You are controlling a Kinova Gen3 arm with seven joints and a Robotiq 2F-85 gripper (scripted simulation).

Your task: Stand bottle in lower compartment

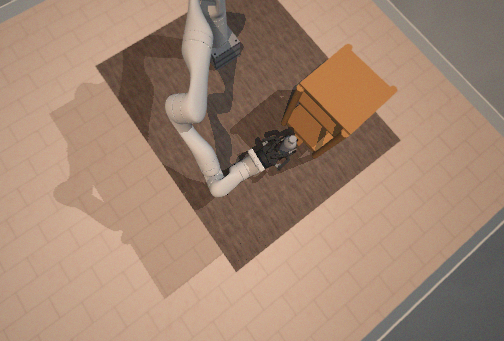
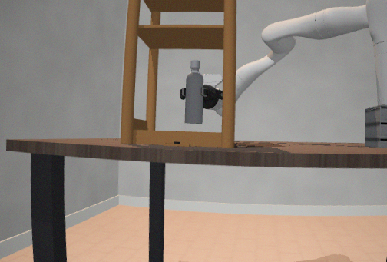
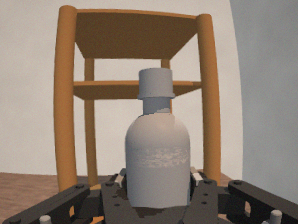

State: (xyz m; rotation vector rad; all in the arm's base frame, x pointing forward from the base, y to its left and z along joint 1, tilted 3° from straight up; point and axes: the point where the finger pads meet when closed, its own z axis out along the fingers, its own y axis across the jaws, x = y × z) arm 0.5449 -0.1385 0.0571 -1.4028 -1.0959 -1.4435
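My gripper is now 2 cm short of the orange shelving unit, 21 cm to the right of it and 3 cm below it. From my hand the other things lie so: grey bottle: 3 cm above.
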